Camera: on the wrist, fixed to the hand. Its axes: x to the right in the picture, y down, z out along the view.
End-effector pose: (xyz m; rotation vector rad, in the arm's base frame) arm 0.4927 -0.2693 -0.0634 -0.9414 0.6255 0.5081
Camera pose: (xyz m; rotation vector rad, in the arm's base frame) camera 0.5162 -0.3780 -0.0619 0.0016 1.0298 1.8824
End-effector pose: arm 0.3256 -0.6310 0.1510 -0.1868 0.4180 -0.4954
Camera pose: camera 0.2603 -0.6989 0.0919 0.2672 0.1190 1.0200
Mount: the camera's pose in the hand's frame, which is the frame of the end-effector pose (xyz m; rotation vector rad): 0.0018 -0.0701 -0.0863 0.1913 -0.3055 1.5618
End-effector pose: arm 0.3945 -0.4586 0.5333 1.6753 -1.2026 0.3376
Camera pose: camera 0.4800 -0.3875 0.5349 0.5719 -2.5900 1.1556
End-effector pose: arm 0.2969 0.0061 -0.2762 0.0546 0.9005 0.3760
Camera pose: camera 0.2519 -0.0682 -0.3456 0.9997 0.4202 1.6677
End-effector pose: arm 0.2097 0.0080 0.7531 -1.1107 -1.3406 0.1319
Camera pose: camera 0.2454 -0.0753 0.8175 -1.7668 -0.3882 1.5596
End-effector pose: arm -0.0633 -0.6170 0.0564 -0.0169 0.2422 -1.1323
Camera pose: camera -0.1425 -0.6392 -0.0184 0.1474 -0.1519 0.4136
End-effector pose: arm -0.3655 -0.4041 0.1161 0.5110 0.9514 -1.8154
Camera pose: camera -0.4356 -0.3220 0.0893 0.7460 -0.0128 -0.4930
